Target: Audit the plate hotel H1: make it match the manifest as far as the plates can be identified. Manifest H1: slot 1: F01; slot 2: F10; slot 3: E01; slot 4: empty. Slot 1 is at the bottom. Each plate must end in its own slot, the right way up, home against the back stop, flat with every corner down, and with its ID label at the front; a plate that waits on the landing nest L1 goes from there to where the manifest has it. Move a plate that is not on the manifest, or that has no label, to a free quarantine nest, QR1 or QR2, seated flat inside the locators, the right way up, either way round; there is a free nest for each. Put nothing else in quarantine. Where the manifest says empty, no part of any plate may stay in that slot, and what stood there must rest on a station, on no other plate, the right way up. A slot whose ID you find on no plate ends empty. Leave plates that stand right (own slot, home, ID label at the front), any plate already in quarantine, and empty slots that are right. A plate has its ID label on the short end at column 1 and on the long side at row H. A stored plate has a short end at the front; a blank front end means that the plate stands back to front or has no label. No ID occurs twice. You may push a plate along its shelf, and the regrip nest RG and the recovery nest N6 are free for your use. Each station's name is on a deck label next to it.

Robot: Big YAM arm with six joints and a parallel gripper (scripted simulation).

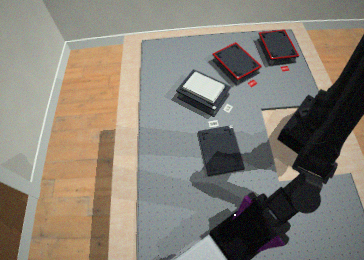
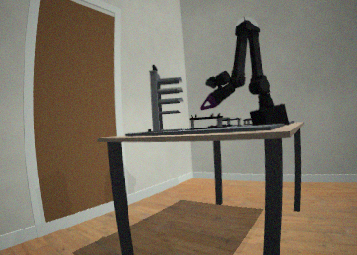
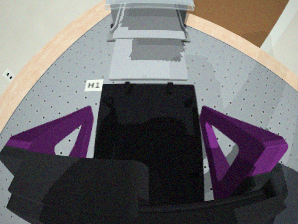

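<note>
My gripper is now 5 cm above the black nest, 1 cm to the left of it and 1 cm past it. The rest, counted from my hand: pale plate (15 cm above, 14 cm ahead, 6 cm to the left); plate hotel (22 cm ahead, 10 cm to the left, 4 cm above); H1 deck label (13 cm to the left, 11 cm below, 6 cm ahead).
</note>
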